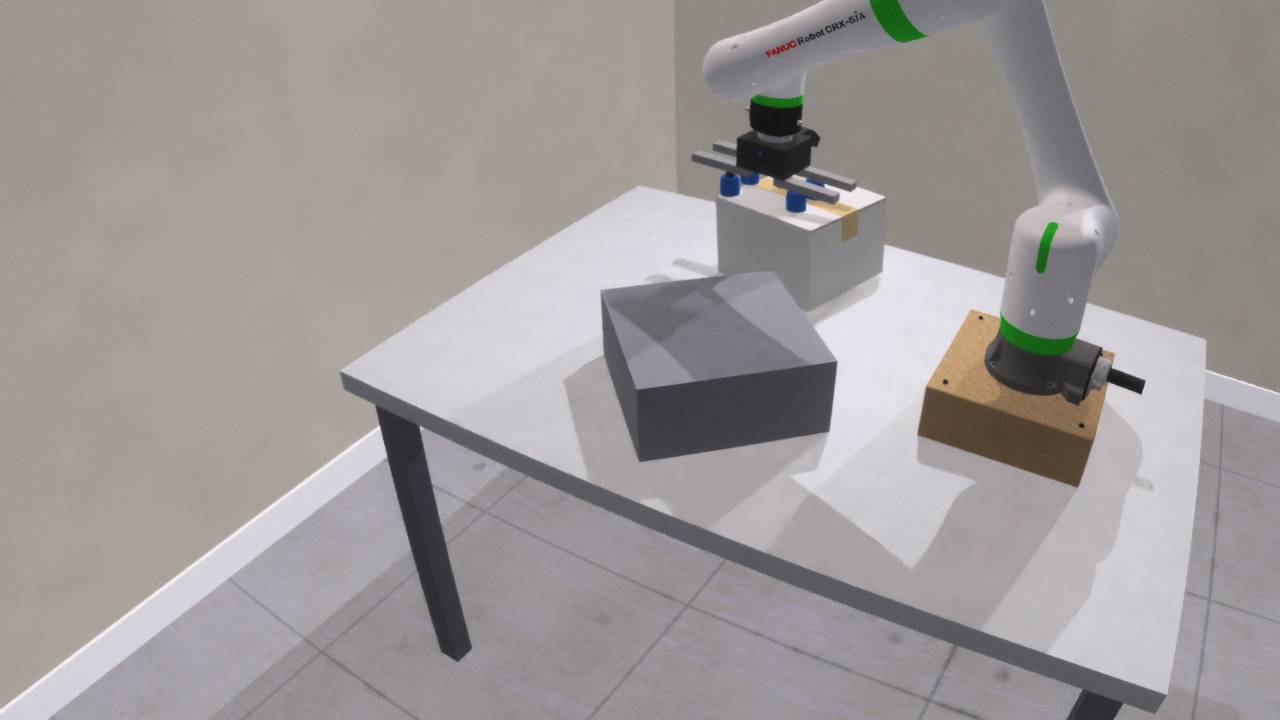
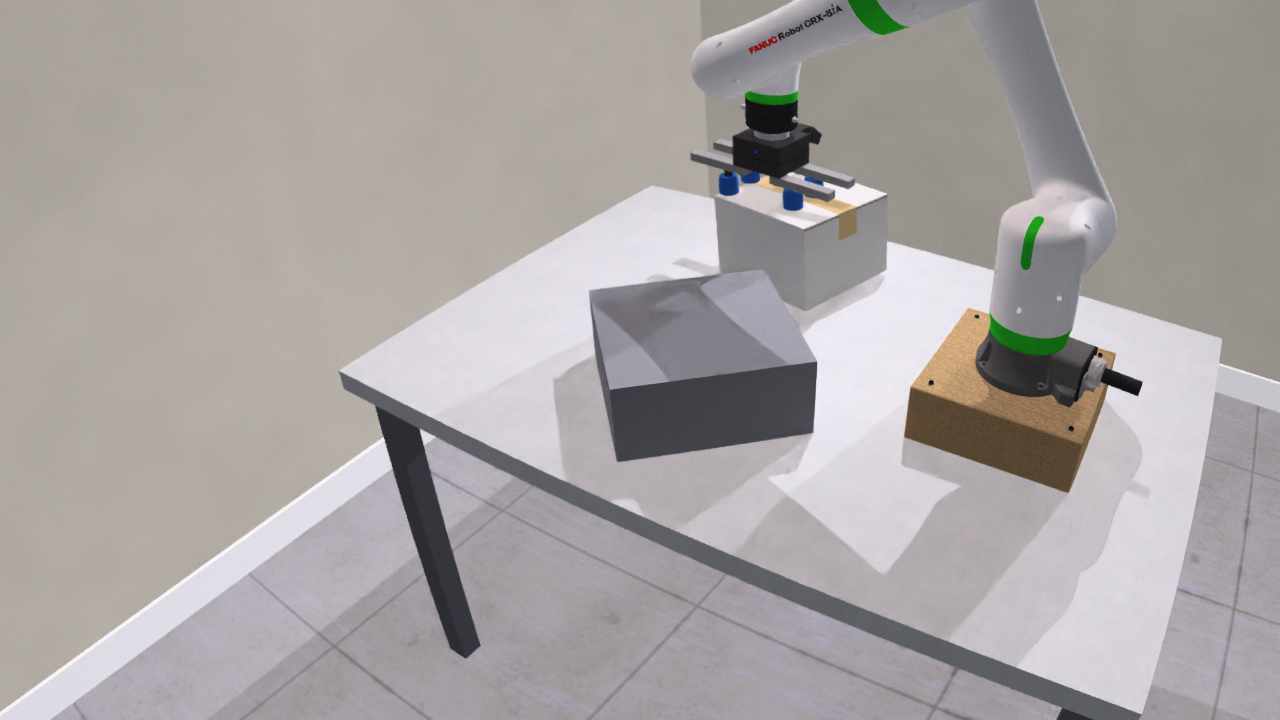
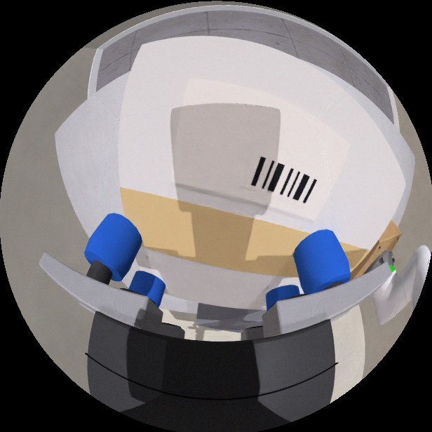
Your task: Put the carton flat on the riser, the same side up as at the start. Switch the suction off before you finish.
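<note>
A white carton (image 1: 760, 246) (image 2: 760, 241) (image 3: 210, 60) stands upright behind the riser, its tan-taped, barcoded face up. A thin strip of shadow runs along its lower right edge; any small gap beneath is too small to tell. My suction gripper (image 1: 772, 187) (image 2: 770, 185) (image 3: 215, 265) is over the left part of the carton's top, its blue cups at or very near the surface. The stems look shorter on one side. Whether suction is on does not show. The riser (image 1: 733, 411) (image 2: 716, 411) is a dark grey block with nothing on it, nearer the table's front edge.
The robot's base stands on a wooden block (image 1: 993, 452) (image 2: 984, 447) to the right of the riser. Both blocks are on the light grey table (image 1: 501, 358) (image 2: 501, 358). Walls stand beyond the table's left and back sides.
</note>
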